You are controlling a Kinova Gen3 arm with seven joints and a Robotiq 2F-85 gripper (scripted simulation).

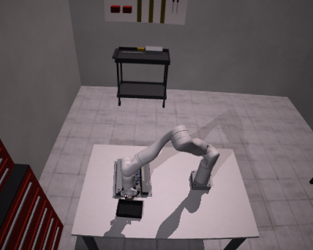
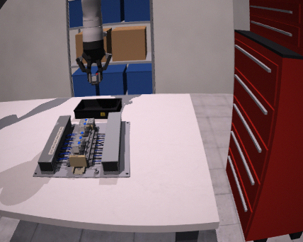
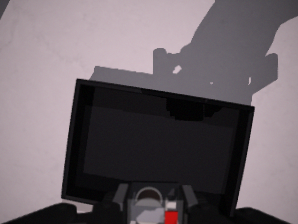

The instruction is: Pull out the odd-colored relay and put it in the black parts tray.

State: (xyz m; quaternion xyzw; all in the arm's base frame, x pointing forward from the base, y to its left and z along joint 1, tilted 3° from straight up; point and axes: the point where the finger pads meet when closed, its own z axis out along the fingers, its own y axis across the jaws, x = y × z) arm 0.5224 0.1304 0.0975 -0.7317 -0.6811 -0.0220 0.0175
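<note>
The black parts tray is 120 mm below my hand and 10 mm to the left of it. Also, from my hand: red-button relay 10 mm below.
</note>
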